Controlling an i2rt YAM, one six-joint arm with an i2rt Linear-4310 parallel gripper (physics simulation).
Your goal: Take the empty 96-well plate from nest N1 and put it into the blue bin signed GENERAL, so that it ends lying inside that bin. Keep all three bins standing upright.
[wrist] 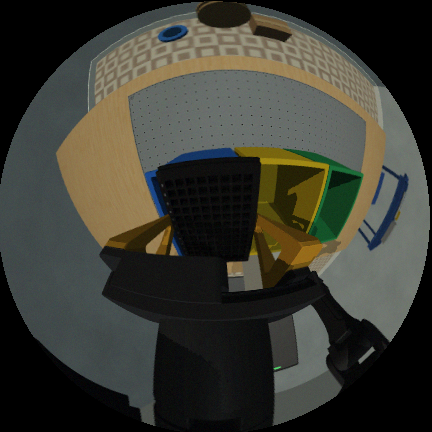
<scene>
I see my gripper (213,217) and a black 96-well plate (212,202).
</scene>
